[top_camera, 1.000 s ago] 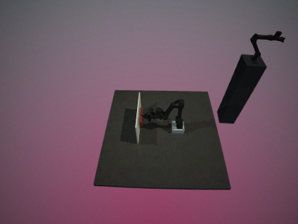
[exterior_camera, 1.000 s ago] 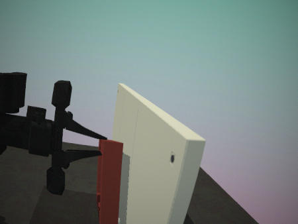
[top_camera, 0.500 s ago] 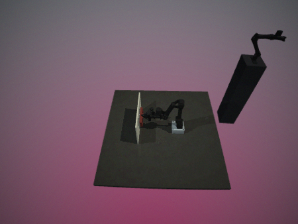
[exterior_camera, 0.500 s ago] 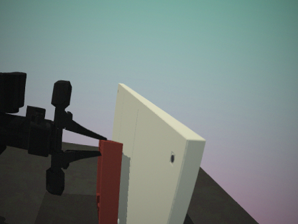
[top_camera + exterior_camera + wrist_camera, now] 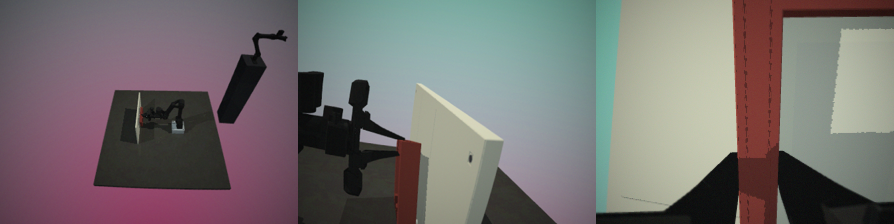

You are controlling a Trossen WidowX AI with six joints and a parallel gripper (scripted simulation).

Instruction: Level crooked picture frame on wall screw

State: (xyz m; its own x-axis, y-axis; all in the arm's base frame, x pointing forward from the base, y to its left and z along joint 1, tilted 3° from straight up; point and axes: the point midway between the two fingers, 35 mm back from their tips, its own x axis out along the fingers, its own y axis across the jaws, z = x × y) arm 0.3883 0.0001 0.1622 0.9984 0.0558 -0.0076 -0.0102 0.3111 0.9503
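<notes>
The picture frame lies 1 cm ahead of my gripper tip, 2 cm to the right of it and 5 cm below it. From my gripper tip the other things lie so: cream wall panel 3 cm ahead, 1 cm to the right, 7 cm below.
</notes>
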